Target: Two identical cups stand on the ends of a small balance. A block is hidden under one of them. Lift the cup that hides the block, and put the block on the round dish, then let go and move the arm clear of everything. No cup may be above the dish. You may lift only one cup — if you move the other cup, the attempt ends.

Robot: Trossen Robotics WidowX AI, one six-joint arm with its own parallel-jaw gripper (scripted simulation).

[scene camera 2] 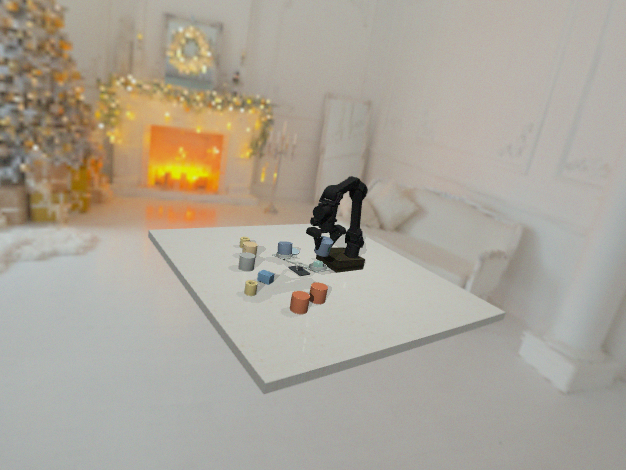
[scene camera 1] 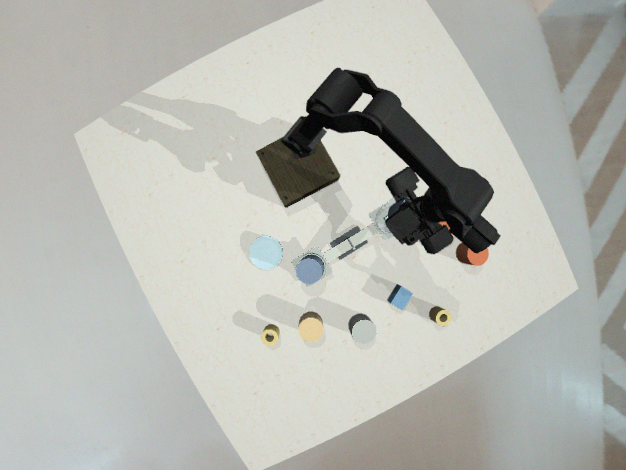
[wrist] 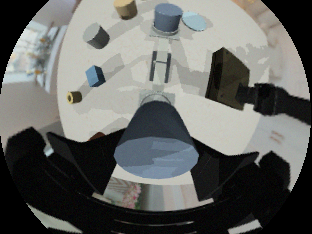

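A small balance (scene camera 1: 377, 215) is part of the scene, and the small balance also appears in the wrist view (wrist: 157, 93). The gripper (scene camera 1: 405, 213) carries a blue cup, and the wrist view shows the gripper (wrist: 156, 134) too.
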